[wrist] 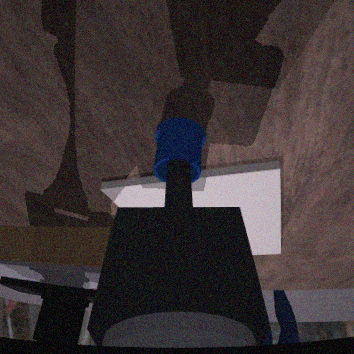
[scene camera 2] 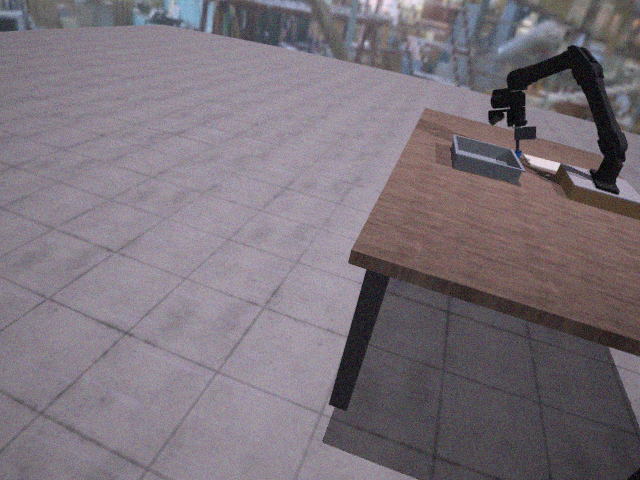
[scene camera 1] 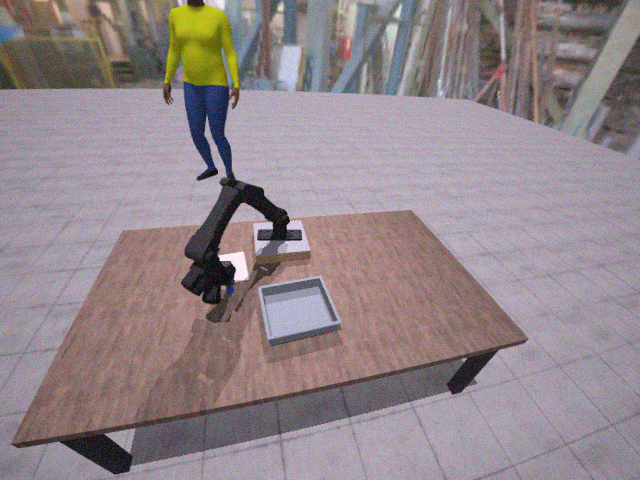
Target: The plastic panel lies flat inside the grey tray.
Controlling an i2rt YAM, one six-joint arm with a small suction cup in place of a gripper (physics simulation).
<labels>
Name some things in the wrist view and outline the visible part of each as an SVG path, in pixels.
My suction cup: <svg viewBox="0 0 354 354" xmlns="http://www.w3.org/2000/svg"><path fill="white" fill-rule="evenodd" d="M0 337L0 354L354 354L354 336L261 345L270 329L270 324L240 207L192 206L191 183L199 178L201 172L201 148L205 142L204 129L199 123L183 117L168 118L160 122L156 127L154 139L157 146L153 173L158 179L165 182L164 207L117 207L87 324L87 330L95 345Z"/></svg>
A white plastic panel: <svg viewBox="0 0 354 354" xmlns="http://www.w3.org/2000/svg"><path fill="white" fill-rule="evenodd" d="M164 207L165 182L158 179L155 175L103 181L101 183L100 189L119 207ZM201 169L199 178L191 183L192 206L239 206L252 255L280 253L280 168L278 160Z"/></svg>
</labels>
